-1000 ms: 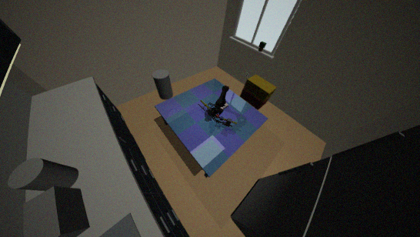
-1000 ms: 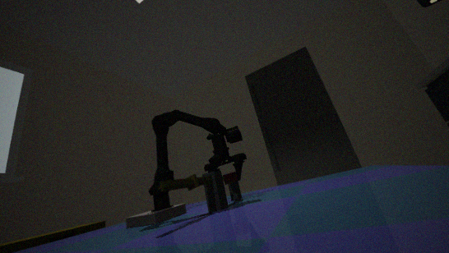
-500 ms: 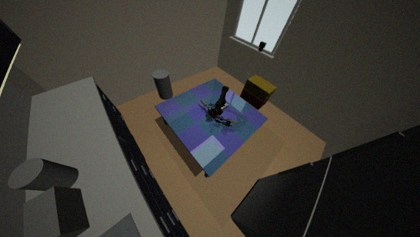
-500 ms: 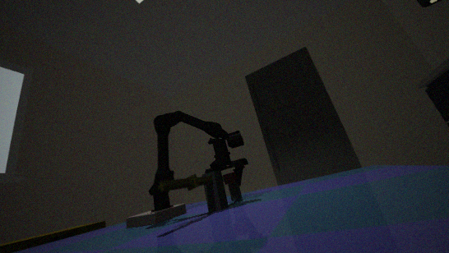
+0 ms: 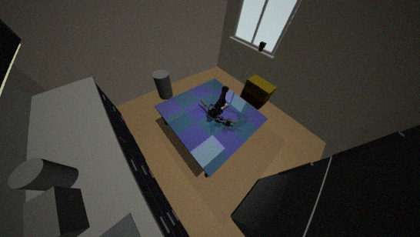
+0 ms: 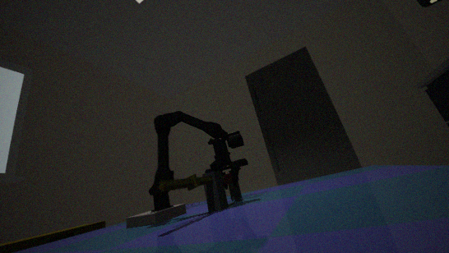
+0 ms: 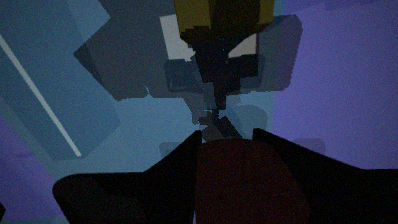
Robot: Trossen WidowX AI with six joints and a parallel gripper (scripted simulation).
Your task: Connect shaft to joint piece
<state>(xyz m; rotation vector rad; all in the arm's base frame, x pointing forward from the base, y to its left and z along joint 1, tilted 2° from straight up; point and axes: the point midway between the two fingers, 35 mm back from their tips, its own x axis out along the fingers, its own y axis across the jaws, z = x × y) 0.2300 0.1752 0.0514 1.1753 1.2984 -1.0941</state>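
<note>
Right now the red joint piece is 40 mm above my gripper tip and 10 mm to the left of it.
</note>
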